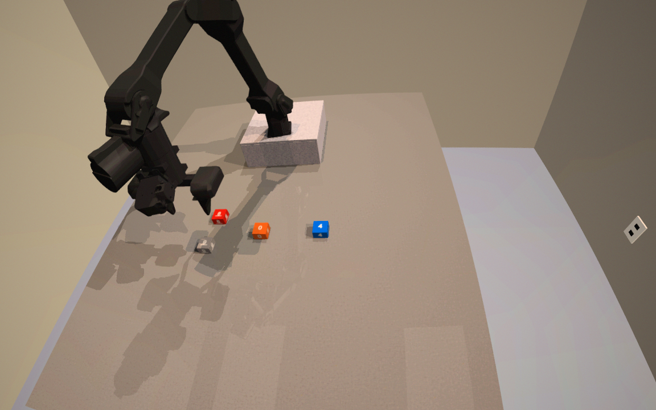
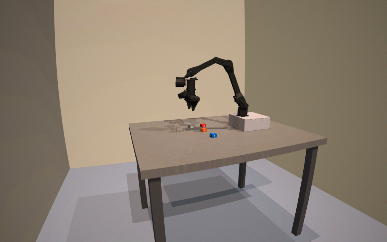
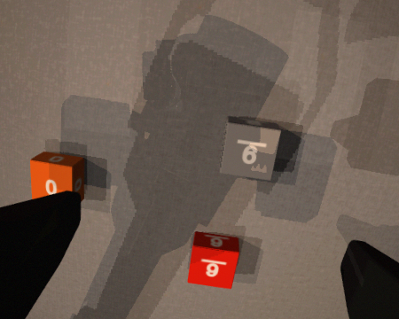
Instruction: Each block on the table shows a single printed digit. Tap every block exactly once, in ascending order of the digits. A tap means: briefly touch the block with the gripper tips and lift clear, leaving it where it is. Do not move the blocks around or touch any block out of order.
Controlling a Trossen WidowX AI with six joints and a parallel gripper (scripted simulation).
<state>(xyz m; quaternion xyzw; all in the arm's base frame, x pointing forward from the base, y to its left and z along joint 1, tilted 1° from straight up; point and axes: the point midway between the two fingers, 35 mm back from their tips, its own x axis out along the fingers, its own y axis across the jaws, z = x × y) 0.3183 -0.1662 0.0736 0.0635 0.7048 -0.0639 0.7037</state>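
Right now the orange block is 120 mm below my gripper tip, 110 mm to the left of it and 30 mm behind it. The rest, counted from my gripper tip: blue block 250 mm to the left, 120 mm below, 10 mm behind; red block 120 mm below, 90 mm behind, 10 mm to the left; grey block 120 mm below, 20 mm to the right, 10 mm behind.
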